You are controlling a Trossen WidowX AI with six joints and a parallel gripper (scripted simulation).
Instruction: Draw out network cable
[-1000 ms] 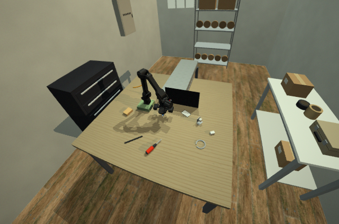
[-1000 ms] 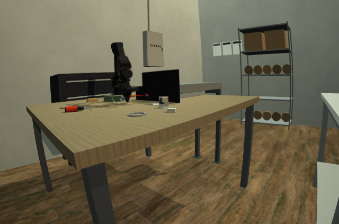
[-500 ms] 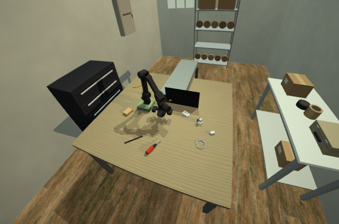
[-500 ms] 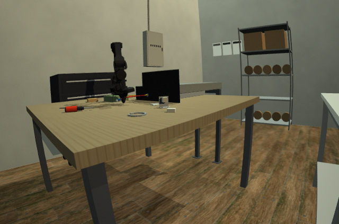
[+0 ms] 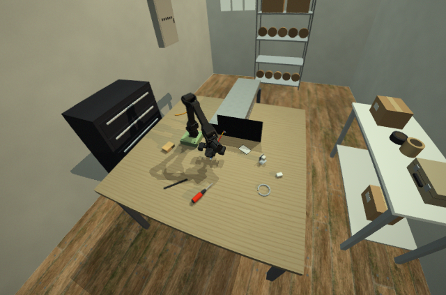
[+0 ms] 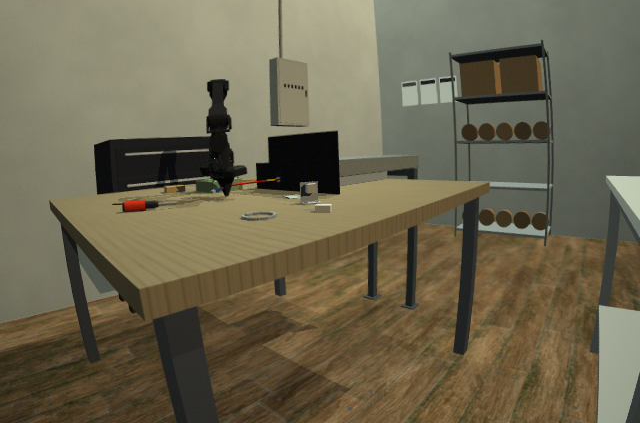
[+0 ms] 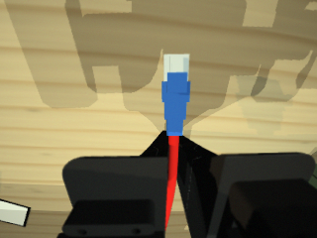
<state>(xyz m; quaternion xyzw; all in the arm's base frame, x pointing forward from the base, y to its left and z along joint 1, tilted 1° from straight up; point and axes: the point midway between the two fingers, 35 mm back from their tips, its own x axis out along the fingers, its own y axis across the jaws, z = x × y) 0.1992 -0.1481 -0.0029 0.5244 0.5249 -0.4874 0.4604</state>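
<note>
Right now the clear plug is 40 mm to the right of my hand and 10 mm below it. The rest, counted from my hand: white rectangle (210 mm ahead, 100 mm to the left, 40 mm below); black pen (270 mm to the right, 170 mm behind, 40 mm below); red screwdriver (290 mm to the right, 20 mm below, 20 mm ahead).
</note>
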